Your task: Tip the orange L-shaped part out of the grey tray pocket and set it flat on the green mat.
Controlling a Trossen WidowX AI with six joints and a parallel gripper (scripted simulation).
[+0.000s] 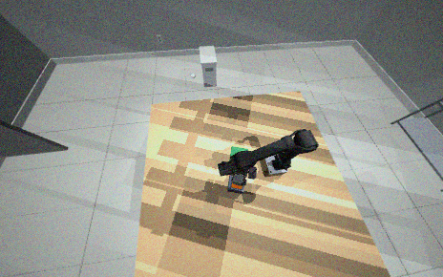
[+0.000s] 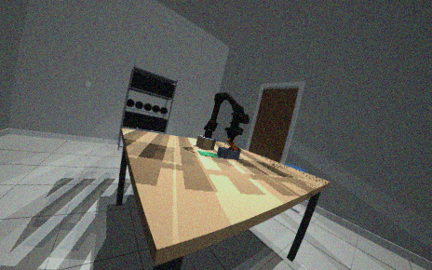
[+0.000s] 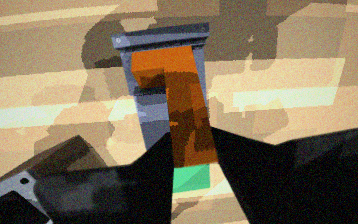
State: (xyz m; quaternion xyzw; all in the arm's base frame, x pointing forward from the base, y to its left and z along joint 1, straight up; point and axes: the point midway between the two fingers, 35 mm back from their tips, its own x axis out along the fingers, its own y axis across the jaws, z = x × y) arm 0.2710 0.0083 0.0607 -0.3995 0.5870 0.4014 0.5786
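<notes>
The green mat is 14 cm below my gripper tip, 12 cm to the right of it and 6 cm behind it. The rest, counted from my gripper tip: orange L-shaped part (4 cm to the left, 3 cm below).
</notes>
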